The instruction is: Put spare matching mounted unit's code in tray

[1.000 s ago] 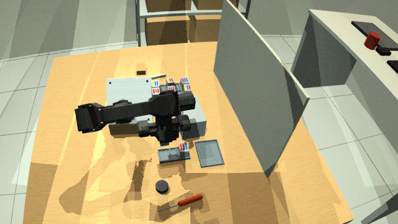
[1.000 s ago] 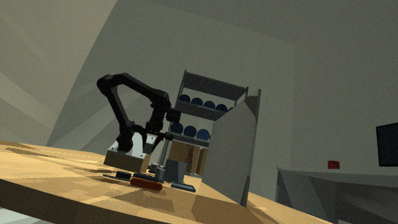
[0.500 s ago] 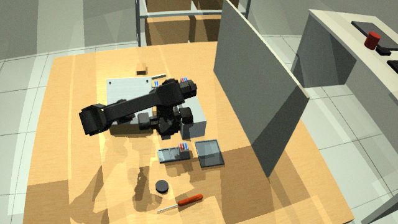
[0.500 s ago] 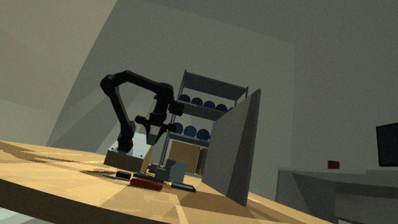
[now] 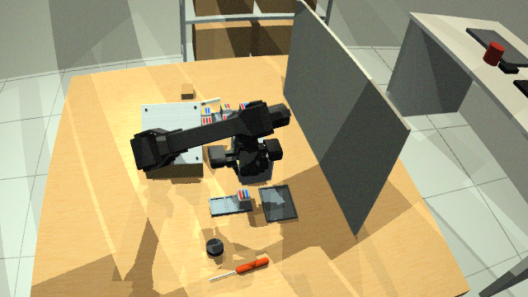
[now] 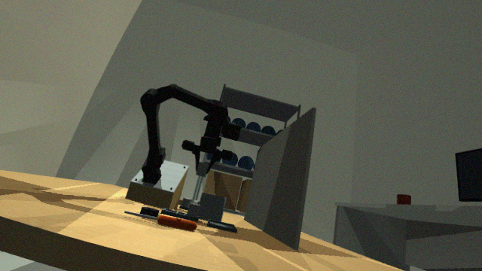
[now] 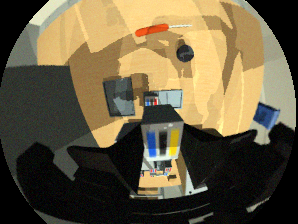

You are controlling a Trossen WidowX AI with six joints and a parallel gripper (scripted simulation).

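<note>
The dark grey tray is 11 cm ahead of my gripper tip and 16 cm below it. From my gripper tip the other things lie so: dark plate 3 cm behind, 1 cm to the left, 16 cm below; red-and-blue spare 1 cm ahead, 1 cm to the left, 12 cm below; spare part 2 cm above.
</note>
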